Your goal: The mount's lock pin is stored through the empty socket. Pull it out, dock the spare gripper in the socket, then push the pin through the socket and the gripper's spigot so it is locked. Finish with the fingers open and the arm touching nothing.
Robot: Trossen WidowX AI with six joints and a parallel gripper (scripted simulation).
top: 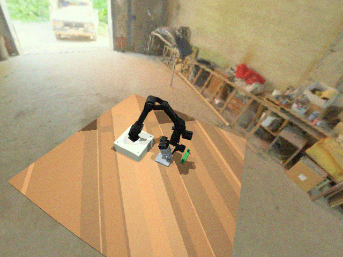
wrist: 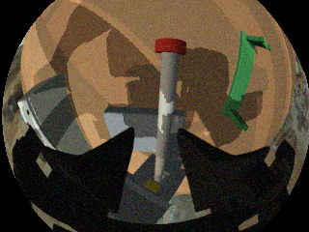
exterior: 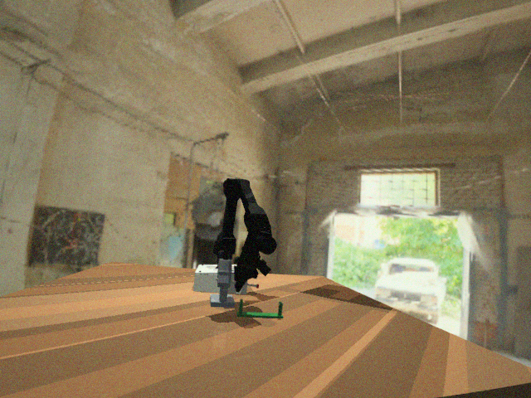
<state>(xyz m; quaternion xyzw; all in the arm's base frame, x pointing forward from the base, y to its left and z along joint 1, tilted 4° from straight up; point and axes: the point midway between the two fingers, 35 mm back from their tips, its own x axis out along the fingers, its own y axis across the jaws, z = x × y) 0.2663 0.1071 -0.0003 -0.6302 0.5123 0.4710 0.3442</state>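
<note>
Now: the socket 4 cm to the right of my gripper tip. Round my gripper tip: green cradle 10 cm ahead, 9 cm to the left, 3 cm below; spare gripper 1 cm behind, 5 cm to the right, 7 cm above.
</note>
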